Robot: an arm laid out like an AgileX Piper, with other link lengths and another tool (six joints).
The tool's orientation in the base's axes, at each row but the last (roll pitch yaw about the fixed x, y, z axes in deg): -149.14, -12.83, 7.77; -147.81, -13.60, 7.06; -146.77, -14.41, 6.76; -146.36, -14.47, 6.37
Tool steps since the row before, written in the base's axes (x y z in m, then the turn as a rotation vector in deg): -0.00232, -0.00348, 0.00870, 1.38, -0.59, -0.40; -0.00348, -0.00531, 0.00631, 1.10, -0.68, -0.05; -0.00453, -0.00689, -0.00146, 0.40, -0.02, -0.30; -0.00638, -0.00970, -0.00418, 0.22, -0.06, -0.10
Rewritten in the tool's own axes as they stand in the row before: -0.00077, -0.00198, -0.00942, 1.17, 1.01, 0.18; -0.00251, 0.00032, -0.00859, 0.97, 0.84, -0.19; -0.00551, 0.00533, -0.00338, 0.31, 0.27, 0.29; -0.00823, 0.00865, -0.00312, 0.18, 0.15, 0.08
